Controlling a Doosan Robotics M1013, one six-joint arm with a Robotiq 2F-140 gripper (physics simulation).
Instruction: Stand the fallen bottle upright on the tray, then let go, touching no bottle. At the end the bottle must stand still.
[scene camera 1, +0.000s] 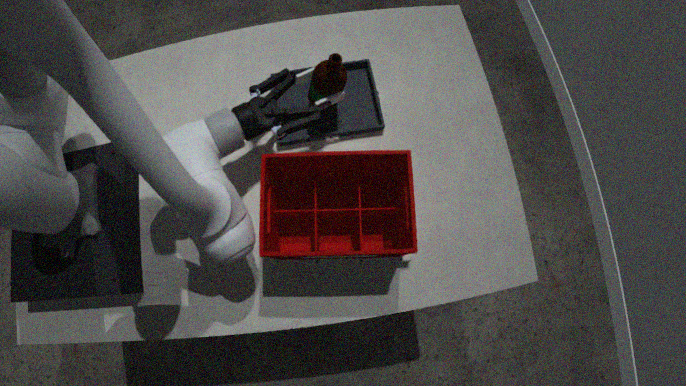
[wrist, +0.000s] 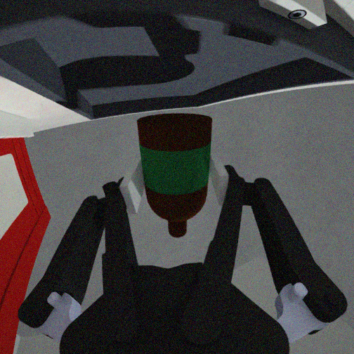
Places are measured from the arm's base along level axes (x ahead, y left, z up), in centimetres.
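Pixels of known places: arm's base at its link origin: (scene camera 1: 71, 205).
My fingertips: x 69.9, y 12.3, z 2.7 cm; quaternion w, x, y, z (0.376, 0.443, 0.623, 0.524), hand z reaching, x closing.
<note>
For each thing: its top centre in the pictures, then the offset to it from my fingertips. "spot": a spot on its surface instead. Level surfaces: height alone.
- brown bottle at its top centre: (scene camera 1: 327, 58) dz +10.3, dx -0.9, dy -0.6 cm
- dark tray at a spot on its surface: (scene camera 1: 377, 107) spot: dz -8.0, dx +9.6, dy -4.8 cm
- red crate at its top centre: (scene camera 1: 336, 201) dz +7.8, dx -5.5, dy -28.2 cm
- pale table at its surface level: dz -9.7 cm
The brown bottle (scene camera 1: 328, 79) (wrist: 175, 170) with a green label is held between the finger pads of my gripper (scene camera 1: 322, 88) (wrist: 175, 162). In the scene view it is over the dark tray (scene camera 1: 377, 107) (wrist: 150, 104), with its neck pointing up the picture and a little right, and it looks somewhat tilted. In the wrist view its flat base faces the tray and its neck points back toward the gripper's palm. The gripper reaches in from the tray's left side. Whether the base touches the tray cannot be told.
A red crate (scene camera 1: 338, 153) (wrist: 36, 212) with dividers stands close beside the tray, below it in the scene view and at the left in the wrist view. The arm (scene camera 1: 192, 150) reaches across the pale table (scene camera 1: 460, 200) from the left, passing near the crate's left side.
</note>
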